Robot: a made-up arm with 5 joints. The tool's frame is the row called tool.
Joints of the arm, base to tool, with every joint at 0 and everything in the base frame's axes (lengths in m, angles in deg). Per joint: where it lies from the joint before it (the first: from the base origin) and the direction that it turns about. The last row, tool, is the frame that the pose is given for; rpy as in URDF.
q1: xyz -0.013 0.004 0.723 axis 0 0 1
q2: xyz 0.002 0.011 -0.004 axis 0 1 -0.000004
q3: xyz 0.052 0.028 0.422 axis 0 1 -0.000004
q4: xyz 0.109 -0.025 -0.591 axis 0 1 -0.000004
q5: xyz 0.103 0.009 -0.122 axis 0 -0.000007 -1
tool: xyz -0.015 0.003 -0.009 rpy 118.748 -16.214 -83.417
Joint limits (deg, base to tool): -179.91..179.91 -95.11..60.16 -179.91..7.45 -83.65..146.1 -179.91..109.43
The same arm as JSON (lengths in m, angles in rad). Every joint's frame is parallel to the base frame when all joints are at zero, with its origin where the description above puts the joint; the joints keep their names.
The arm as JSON. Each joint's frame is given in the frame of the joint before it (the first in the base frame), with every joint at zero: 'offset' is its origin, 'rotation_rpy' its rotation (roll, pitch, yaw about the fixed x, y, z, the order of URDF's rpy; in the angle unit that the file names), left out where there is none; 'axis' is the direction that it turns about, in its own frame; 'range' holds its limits. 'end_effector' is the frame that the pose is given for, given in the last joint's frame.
{"length_unit": "m", "angle_unit": "rad", "chain": [
  {"id": "q1", "offset": [-0.013, 0.004, 0.723], "axis": "+z", "range": [-3.14, 3.14]},
  {"id": "q2", "offset": [0.002, 0.011, -0.004], "axis": "+y", "range": [-1.66, 1.05]},
  {"id": "q3", "offset": [0.052, 0.028, 0.422], "axis": "+y", "range": [-3.14, 0.13]},
  {"id": "q4", "offset": [0.109, -0.025, -0.591], "axis": "+y", "range": [-1.46, 2.5499]},
  {"id": "q5", "offset": [0.103, 0.009, -0.122], "axis": "-z", "range": [-3.14, 1.9099]}
], "end_effector": {"offset": [-0.015, 0.003, -0.009], "rotation_rpy": [2.0725, -0.283, -1.4559]}}

